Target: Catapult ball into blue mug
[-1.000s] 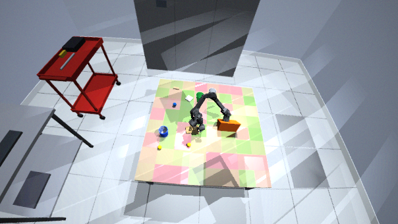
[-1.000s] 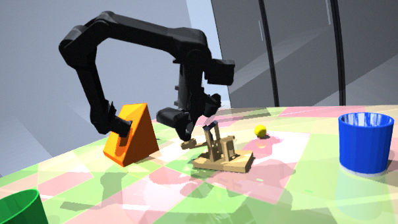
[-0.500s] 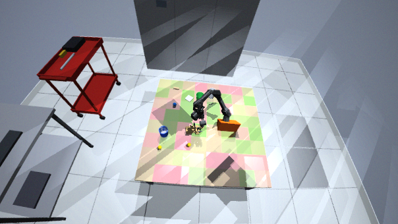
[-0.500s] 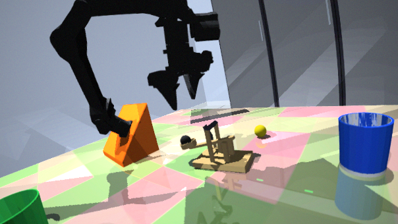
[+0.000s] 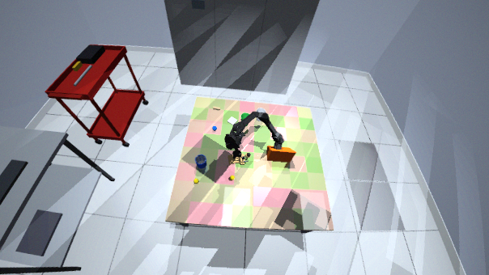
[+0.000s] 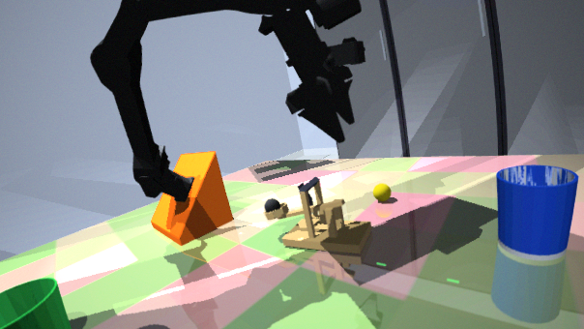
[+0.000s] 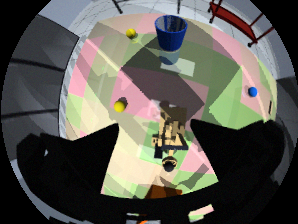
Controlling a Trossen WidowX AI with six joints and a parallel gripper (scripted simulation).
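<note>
My gripper tip is 150 mm past the black ball, 70 mm to the left of it and 120 mm above it. The rest, counted from my gripper tip: wooden catapult (80 mm behind, 40 mm to the right, 130 mm below); blue mug (250 mm ahead, 20 mm to the left, 150 mm below); blue ball (180 mm ahead, 360 mm to the right, 160 mm below).
</note>
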